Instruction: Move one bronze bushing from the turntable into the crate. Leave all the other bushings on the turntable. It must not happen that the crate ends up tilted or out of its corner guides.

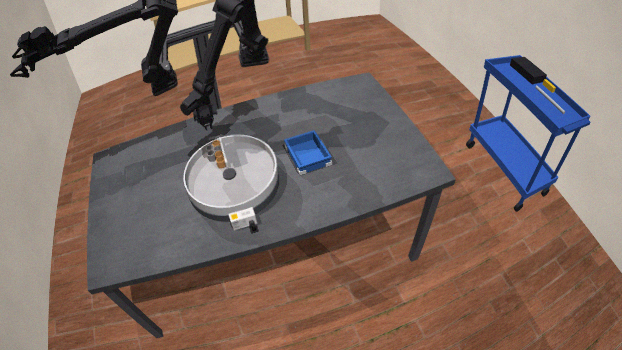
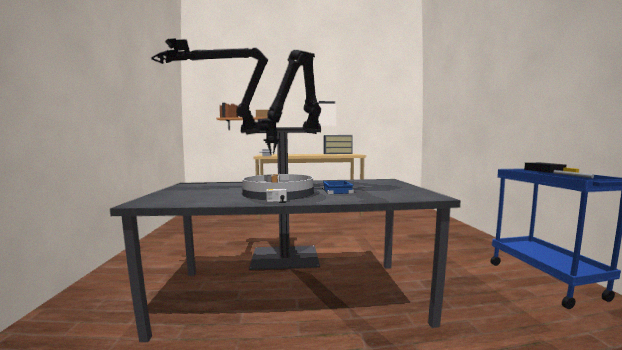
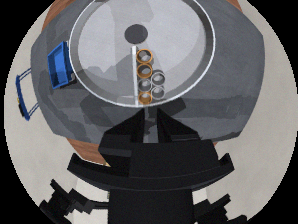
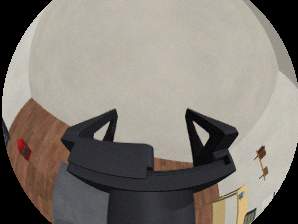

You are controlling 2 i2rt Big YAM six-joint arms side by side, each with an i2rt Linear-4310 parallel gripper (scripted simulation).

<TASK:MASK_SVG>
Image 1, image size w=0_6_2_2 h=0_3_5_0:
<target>blue crate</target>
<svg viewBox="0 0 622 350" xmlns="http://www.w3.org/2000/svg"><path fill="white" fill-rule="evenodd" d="M315 130L284 140L288 152L300 172L306 170L307 173L325 167L325 163L331 162L332 157Z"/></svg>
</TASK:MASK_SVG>
